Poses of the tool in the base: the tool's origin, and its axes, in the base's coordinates. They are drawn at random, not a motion.
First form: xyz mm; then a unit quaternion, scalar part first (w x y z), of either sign.
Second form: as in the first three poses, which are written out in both.
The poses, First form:
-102, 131, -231, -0.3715, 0.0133, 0.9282, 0.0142
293, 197, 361, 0.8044, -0.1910, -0.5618, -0.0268
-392, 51, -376, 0.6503, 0.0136, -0.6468, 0.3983
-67, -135, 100, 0.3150, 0.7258, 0.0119, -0.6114
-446, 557, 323, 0.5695, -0.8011, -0.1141, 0.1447
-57, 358, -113, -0.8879, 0.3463, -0.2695, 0.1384
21, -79, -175, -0.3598, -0.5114, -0.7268, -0.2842
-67, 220, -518, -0.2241, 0.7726, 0.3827, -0.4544
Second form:
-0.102, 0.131, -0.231, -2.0, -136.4, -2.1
0.293, 0.197, 0.361, -23.4, -68.9, -3.3
-0.392, 0.051, -0.376, 1.8, -84.2, 51.8
-0.067, -0.135, 0.100, 109.6, 1.8, -92.3
-0.446, 0.557, 0.323, -107.8, -15.3, 19.5
-0.057, 0.358, -0.113, -41.2, 32.1, -16.5
0.021, -0.079, -0.175, 75.5, 107.4, 42.0
-0.067, 0.220, -0.518, -122.2, -60.5, 71.8

